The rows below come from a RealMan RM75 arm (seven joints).
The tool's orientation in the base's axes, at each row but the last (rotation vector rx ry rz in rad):
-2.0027, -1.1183, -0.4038
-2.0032, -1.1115, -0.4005
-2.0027, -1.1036, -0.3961
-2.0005, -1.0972, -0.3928
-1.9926, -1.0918, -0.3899
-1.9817, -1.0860, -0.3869
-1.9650, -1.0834, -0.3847
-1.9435, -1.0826, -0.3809
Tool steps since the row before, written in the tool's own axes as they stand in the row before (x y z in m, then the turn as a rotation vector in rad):
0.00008, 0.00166, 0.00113, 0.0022, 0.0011, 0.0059
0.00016, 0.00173, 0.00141, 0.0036, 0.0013, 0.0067
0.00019, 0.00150, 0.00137, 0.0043, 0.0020, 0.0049
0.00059, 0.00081, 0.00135, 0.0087, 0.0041, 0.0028
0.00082, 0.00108, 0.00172, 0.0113, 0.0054, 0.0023
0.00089, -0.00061, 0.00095, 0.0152, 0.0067, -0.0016
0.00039, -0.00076, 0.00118, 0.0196, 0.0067, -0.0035
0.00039, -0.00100, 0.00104, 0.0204, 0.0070, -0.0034
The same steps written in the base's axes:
0.00130, 0.00041, -0.00147, 0.0016, 0.0054, -0.0030
0.00137, 0.00065, -0.00165, 0.0024, 0.0068, -0.0027
0.00119, 0.00071, -0.00150, 0.0036, 0.0056, -0.0015
0.00086, 0.00113, -0.00090, 0.0080, 0.0058, 0.0014
0.00116, 0.00147, -0.00113, 0.0106, 0.0065, 0.0026
-0.00008, 0.00141, 0.00026, 0.0144, 0.0052, 0.0066
-0.00053, 0.00135, -0.00008, 0.0172, 0.0061, 0.0104
-0.00072, 0.00130, 0.00016, 0.0179, 0.0066, 0.0107

